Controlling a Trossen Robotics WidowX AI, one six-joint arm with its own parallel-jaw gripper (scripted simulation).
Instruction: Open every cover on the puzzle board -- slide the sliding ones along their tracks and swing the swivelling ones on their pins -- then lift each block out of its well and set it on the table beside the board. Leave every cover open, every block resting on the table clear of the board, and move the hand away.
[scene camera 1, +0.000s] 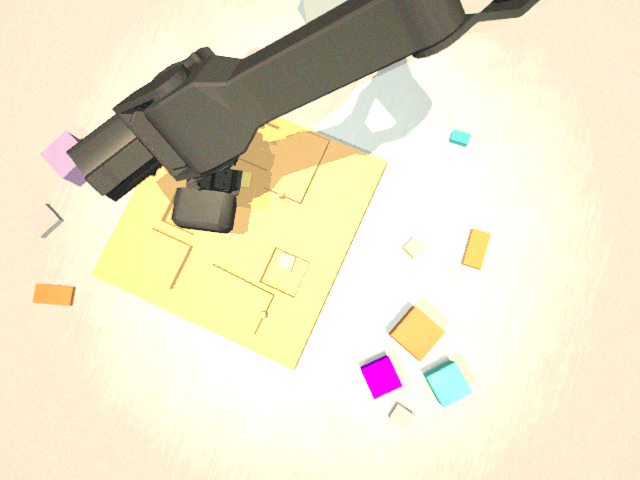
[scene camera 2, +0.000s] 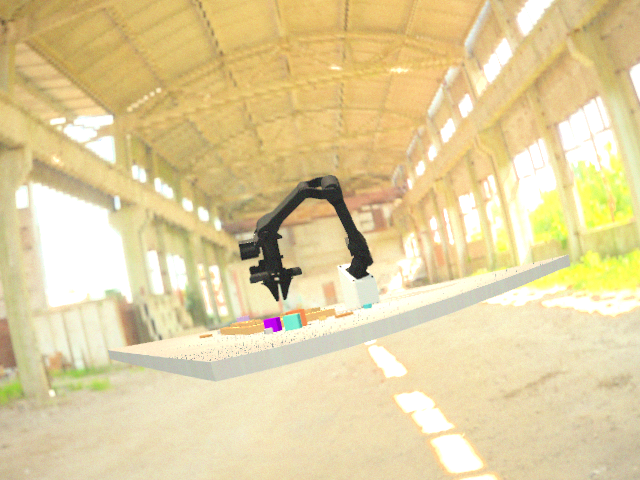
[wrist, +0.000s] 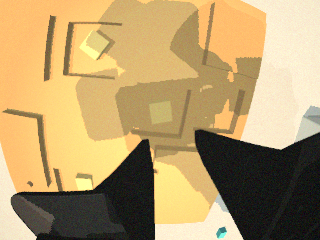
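You've got the gripper (scene camera 1: 233, 166), (scene camera 2: 281, 300) and (wrist: 172, 141). There's a flat orange piece (scene camera 1: 60, 295), and there's an orange block (scene camera 1: 417, 333) too, but in the wrist view the orange block is out of frame.
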